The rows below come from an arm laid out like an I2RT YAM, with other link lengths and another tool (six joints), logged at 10 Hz.
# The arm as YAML. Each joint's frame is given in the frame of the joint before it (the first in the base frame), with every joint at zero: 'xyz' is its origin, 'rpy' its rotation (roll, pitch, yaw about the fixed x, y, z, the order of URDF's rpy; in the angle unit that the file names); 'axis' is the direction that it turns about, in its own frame. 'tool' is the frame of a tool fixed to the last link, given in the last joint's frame.
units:
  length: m
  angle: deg
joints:
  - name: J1
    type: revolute
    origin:
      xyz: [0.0, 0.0, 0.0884]
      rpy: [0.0, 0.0, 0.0]
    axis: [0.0, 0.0, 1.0]
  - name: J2
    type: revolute
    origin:
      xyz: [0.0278, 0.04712, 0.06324]
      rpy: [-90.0, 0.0, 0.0]
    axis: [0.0, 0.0, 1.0]
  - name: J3
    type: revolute
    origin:
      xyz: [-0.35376, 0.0, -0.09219]
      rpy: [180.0, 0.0, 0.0]
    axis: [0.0, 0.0, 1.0]
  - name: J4
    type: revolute
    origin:
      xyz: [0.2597, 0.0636, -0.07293]
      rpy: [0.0, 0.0, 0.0]
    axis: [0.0, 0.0, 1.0]
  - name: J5
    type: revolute
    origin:
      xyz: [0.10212, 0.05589, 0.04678]
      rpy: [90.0, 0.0, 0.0]
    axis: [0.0, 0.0, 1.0]
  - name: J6
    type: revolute
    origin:
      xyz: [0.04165, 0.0, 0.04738]
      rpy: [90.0, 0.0, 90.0]
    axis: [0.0, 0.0, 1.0]
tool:
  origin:
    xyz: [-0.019, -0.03, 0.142]
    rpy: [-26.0, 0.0, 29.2]
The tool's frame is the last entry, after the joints.
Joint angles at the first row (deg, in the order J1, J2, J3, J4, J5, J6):
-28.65, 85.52, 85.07, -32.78, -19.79, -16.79
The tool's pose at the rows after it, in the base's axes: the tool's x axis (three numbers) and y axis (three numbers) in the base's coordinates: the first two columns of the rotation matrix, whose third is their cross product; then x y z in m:
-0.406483 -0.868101 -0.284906 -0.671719 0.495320 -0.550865 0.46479 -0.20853 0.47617
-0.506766 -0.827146 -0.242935 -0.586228 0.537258 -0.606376 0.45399 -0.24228 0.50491
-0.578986 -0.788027 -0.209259 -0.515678 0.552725 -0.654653 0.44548 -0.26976 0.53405
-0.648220 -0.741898 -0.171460 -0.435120 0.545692 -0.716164 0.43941 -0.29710 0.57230
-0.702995 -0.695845 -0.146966 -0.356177 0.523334 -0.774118 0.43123 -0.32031 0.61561
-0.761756 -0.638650 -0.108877 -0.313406 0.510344 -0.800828 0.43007 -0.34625 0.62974
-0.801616 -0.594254 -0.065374 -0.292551 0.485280 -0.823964 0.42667 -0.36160 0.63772
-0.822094 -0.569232 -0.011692 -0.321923 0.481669 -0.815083 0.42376 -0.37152 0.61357
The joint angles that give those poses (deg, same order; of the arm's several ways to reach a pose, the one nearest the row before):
-29.09, 84.20, 86.83, -30.85, -11.45, -16.53
-30.85, 84.20, 90.08, -30.50, -5.37, -16.17
-32.34, 85.07, 94.37, -30.76, -0.80, -16.52
-33.40, 86.91, 100.34, -30.59, 4.47, -17.49
-34.54, 89.20, 107.63, -30.94, 8.68, -18.63
-35.33, 92.02, 111.79, -30.33, 13.34, -20.39
-35.68, 93.16, 112.94, -28.48, 17.03, -22.84
-36.21, 92.29, 107.77, -25.41, 18.72, -25.31

